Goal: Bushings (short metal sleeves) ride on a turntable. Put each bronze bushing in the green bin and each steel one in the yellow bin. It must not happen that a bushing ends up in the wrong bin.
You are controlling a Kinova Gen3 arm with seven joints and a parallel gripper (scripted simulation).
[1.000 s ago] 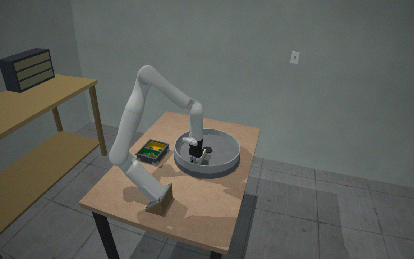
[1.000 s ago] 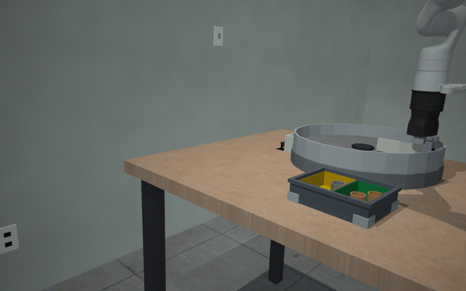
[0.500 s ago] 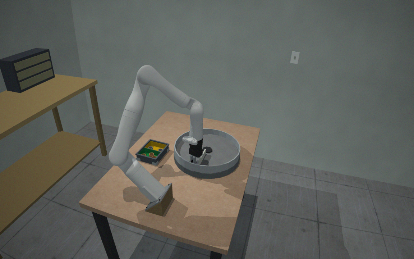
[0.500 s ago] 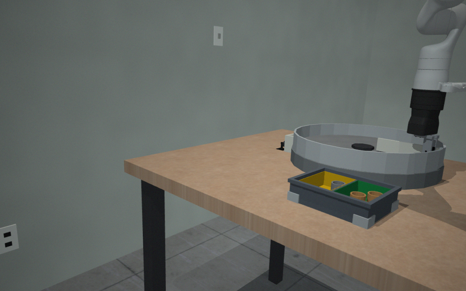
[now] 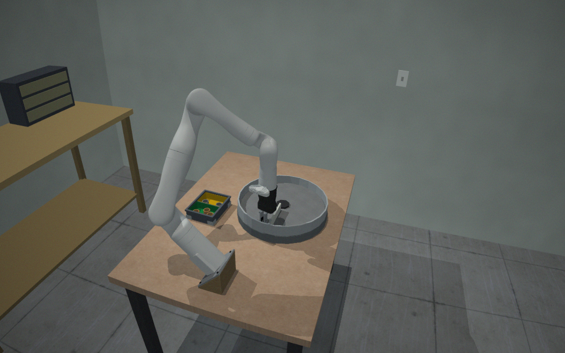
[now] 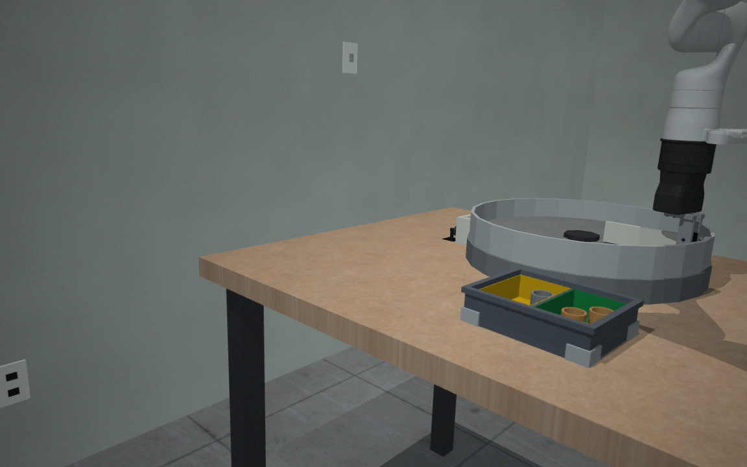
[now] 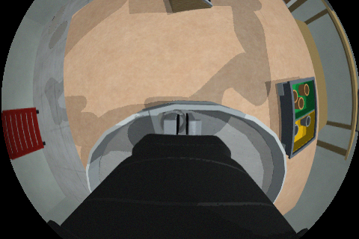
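The bin tray is 4 cm ahead of my hand, 31 cm to the left of it and 6 cm below it. Also, from my hand: grey turntable (19 cm ahead, 1 cm to the right, 3 cm below).
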